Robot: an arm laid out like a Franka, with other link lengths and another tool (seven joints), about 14 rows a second.
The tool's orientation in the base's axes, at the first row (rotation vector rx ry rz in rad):
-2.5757, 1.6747, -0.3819
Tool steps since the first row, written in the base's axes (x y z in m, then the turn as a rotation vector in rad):
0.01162, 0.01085, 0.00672, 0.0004, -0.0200, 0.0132
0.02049, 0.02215, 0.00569, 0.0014, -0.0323, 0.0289
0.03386, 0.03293, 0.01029, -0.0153, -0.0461, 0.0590
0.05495, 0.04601, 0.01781, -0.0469, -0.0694, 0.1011
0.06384, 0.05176, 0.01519, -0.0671, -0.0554, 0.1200
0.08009, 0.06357, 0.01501, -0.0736, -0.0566, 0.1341
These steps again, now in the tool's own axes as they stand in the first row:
-0.00414, -0.01603, -0.00487, 0.0206, 0.0057, -0.0108
-0.01114, -0.02846, -0.00291, 0.0350, 0.0072, -0.0246
-0.01493, -0.04567, -0.00533, 0.0465, 0.0227, -0.0563
-0.01730, -0.07123, -0.00901, 0.0630, 0.0533, -0.1021
-0.01956, -0.08111, -0.00498, 0.0460, 0.0624, -0.1264
-0.02403, -0.10049, -0.00219, 0.0471, 0.0663, -0.1414

